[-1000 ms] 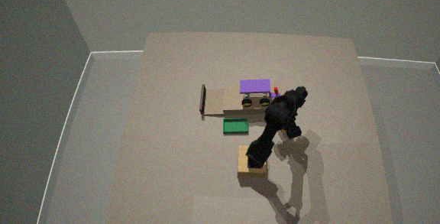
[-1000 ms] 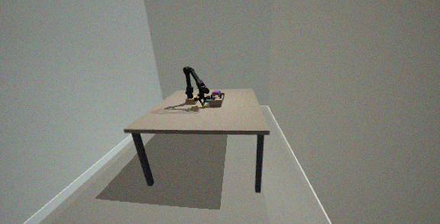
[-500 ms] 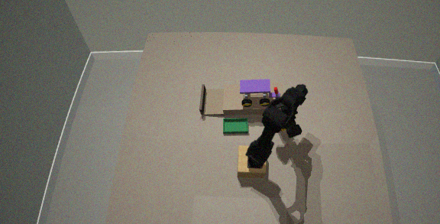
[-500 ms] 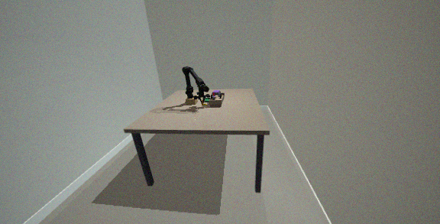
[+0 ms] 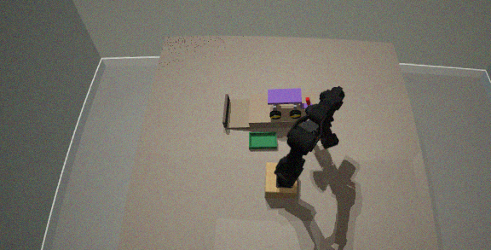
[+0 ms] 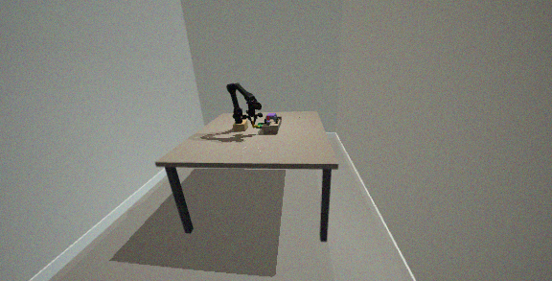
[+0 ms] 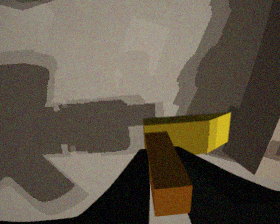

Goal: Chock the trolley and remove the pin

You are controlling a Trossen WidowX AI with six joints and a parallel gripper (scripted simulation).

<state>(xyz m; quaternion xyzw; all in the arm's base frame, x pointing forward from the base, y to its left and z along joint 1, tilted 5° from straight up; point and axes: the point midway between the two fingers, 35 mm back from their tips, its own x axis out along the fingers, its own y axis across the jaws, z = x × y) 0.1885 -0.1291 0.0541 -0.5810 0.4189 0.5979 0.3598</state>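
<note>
Now: the red-headed stop pin 14 cm ahead of my gripper tip, 4 cm to the left of it and 3 cm above it. The rest, counted from my gripper tip: yellow chock (2 cm ahead, 1 cm to the left, 1 cm below); green tray (2 cm ahead, 23 cm to the left, 10 cm below); purple-topped trolley (15 cm ahead, 14 cm to the left, 1 cm above).
</note>
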